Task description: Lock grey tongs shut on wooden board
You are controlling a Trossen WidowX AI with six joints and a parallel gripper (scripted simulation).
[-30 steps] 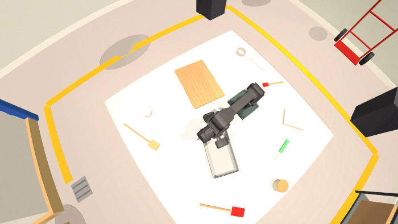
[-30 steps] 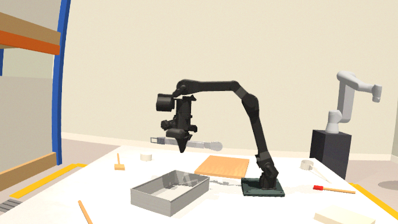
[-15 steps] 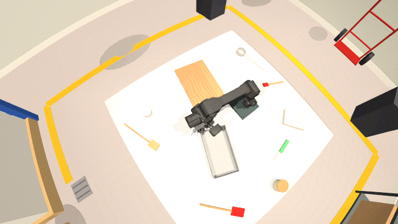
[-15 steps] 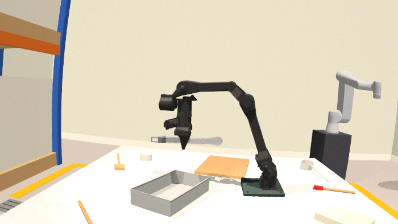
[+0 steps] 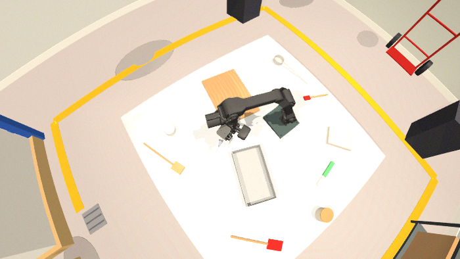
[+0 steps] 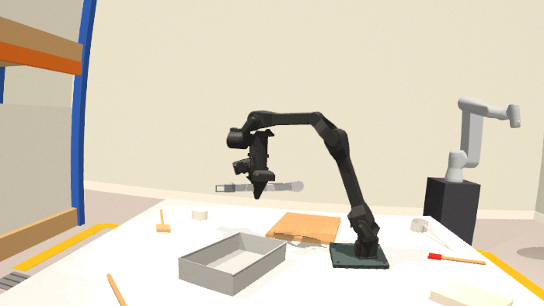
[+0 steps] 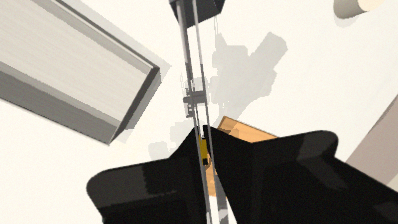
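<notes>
My gripper tip is 220 mm to the left of the wooden board, 200 mm past it and 140 mm above it. The rest, counted from my gripper tip: yellow mark 40 mm above, 10 mm to the left, 10 mm ahead; then red-headed spatula 540 mm to the left, 250 mm ahead, 150 mm below; then grey roasting tin 240 mm to the left, 120 mm below, 40 mm ahead.
</notes>
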